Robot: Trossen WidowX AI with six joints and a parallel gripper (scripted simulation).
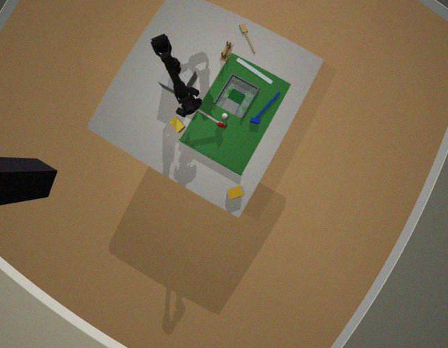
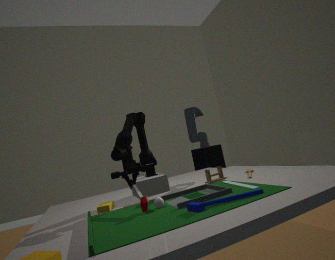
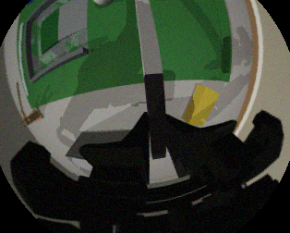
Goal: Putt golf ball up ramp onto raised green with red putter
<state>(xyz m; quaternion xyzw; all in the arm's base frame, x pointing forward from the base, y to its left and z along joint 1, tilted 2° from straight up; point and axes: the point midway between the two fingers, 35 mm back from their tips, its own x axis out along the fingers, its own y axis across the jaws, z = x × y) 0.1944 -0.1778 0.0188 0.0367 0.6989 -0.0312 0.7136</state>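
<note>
Right now my gripper tip is 12 cm short of the red putter and 1 cm to the left of it. Round my gripper tip: small wooden rack (4 cm ahead, 48 cm to the left, 4 cm below); then green mat (28 cm ahead, 11 cm to the left, 7 cm below); then white golf ball (23 cm ahead, 4 cm to the left, 5 cm below).
</note>
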